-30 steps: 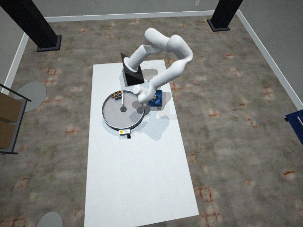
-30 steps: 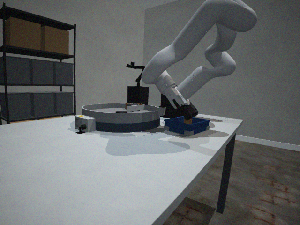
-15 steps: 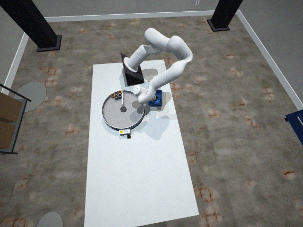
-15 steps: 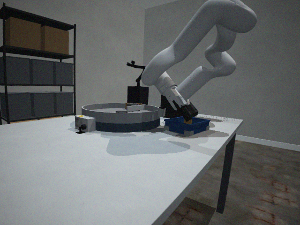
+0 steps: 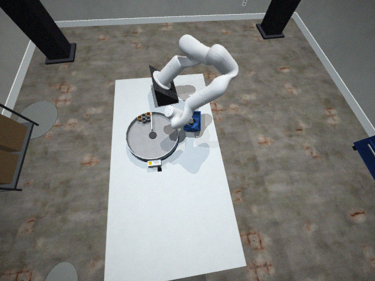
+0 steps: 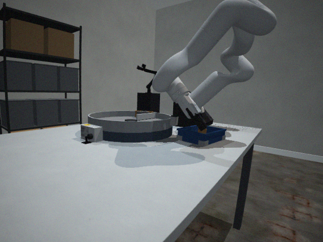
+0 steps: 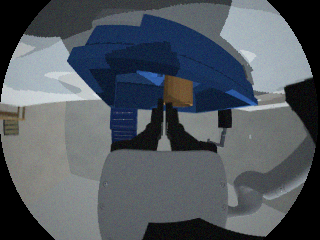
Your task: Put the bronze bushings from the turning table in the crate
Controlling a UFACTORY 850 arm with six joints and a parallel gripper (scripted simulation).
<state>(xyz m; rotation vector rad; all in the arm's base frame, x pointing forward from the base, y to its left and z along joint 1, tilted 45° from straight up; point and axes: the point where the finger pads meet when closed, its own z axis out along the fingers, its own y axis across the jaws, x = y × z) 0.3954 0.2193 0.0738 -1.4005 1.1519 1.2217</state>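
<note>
Now: hand 40 mm above the crate and 20 mm past it. The rest, counted from my hand: round turning table 350 mm to the right, 70 mm ahead, 20 mm below.
</note>
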